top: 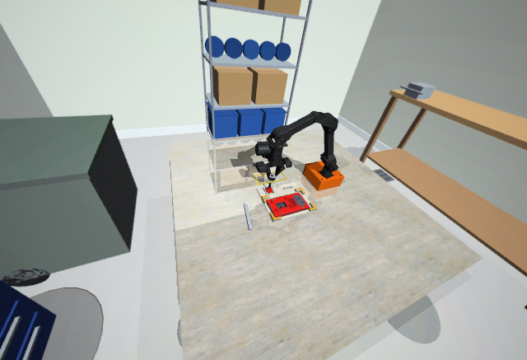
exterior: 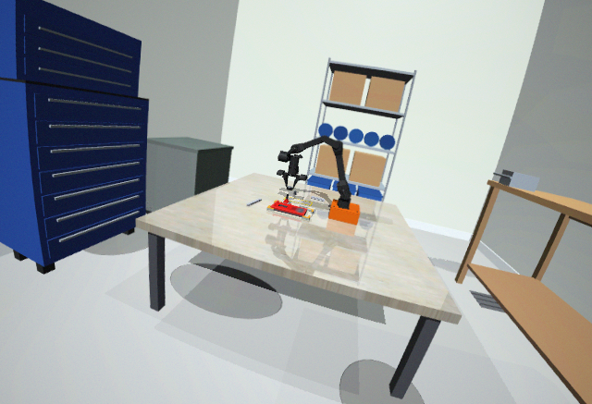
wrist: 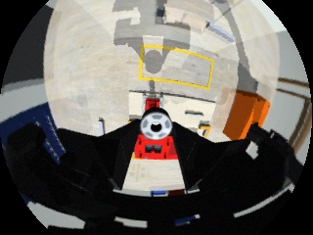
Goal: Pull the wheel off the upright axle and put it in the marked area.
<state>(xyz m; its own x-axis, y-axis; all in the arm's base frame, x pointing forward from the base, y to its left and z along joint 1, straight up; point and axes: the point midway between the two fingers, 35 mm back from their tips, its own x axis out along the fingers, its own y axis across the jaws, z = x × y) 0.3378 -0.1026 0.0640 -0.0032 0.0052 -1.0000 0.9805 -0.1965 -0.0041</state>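
Right now my gripper tip is 1 cm short of the upright axle and 7 cm above it. Round my gripper tip: small grey part (4 cm behind, 23 cm to the right, 9 cm below); thin grey bar (20 cm ahead, 10 cm to the left, 10 cm below); wheel (right at my gripper tip).
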